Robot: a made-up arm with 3 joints. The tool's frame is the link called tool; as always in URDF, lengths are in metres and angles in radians.
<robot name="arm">
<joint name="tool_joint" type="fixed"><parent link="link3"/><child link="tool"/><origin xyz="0.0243 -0.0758 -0.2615" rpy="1.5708 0 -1.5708"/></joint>
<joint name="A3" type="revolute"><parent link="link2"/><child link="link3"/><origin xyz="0.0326 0.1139 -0.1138" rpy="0 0 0"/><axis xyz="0.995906 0.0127 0.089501"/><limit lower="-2.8" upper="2.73" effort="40" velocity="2.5"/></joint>
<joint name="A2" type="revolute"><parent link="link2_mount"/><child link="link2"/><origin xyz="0.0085 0.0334 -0.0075" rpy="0 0 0"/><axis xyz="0 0 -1"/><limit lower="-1.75" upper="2.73" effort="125" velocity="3.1"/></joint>
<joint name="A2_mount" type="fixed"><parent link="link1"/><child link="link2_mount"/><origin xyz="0.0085 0.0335 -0.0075" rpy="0 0 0"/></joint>
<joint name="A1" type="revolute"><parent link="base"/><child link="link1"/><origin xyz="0.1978 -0.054 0.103" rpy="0 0 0"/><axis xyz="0.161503 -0.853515 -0.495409"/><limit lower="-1.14" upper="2.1" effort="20" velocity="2.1"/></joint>
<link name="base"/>
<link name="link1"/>
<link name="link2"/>
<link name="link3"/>
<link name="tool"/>
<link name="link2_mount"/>
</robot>
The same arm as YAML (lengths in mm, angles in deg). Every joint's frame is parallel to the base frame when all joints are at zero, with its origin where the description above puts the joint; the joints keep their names.
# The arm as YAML. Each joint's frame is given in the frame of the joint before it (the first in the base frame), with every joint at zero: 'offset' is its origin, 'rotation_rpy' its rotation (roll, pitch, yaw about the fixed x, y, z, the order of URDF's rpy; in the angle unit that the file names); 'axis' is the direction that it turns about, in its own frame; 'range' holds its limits. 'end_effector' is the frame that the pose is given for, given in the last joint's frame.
length_unit: mm
angle_unit: deg
chain:
  - id: A1
    offset: [197.8, -54.0, 103.0]
    rotation_rpy: [0.0, 0.0, 0.0]
    axis: [0.161503, -0.853515, -0.495409]
    range: [-65.32, 120.32]
  - id: A2
    offset: [17.0, 66.9, -15.0]
    rotation_rpy: [0.0, 0.0, 0.0]
    axis: [0.0, 0.0, -1.0]
    range: [-100.27, 156.42]
  - id: A3
    offset: [32.6, 113.9, -113.8]
    rotation_rpy: [0.0, 0.0, 0.0]
    axis: [0.995906, 0.0127, 0.089501]
    range: [-160.43, 156.42]
end_effector:
  offset: [24.3, -75.8, -261.5]
  rotation_rpy: [90.0, 0.0, -90.0]

